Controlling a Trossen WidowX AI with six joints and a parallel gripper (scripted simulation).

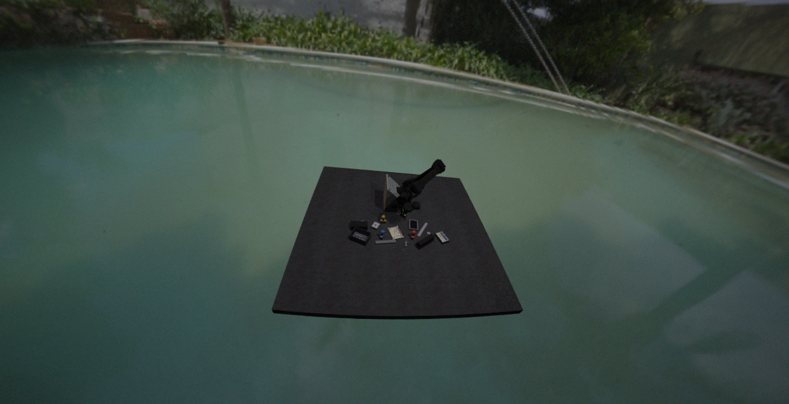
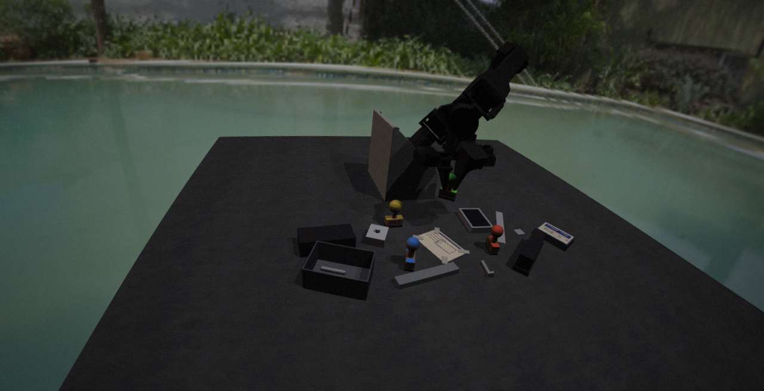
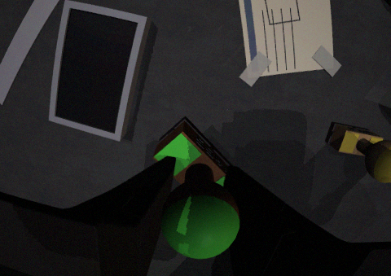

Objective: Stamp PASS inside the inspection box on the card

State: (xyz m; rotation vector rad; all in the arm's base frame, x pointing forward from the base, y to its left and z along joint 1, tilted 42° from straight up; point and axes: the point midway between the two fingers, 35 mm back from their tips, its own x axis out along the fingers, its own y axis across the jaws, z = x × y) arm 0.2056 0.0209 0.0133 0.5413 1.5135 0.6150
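The ink pad lies 8 cm to the left of my gripper tip, 8 cm below it and 2 cm ahead of it. Round my gripper tip: cream card: 10 cm ahead, 9 cm below, 4 cm to the right; then yellow stamp: 13 cm to the right, 6 cm below, 1 cm ahead; then green stamp: right at my gripper tip.
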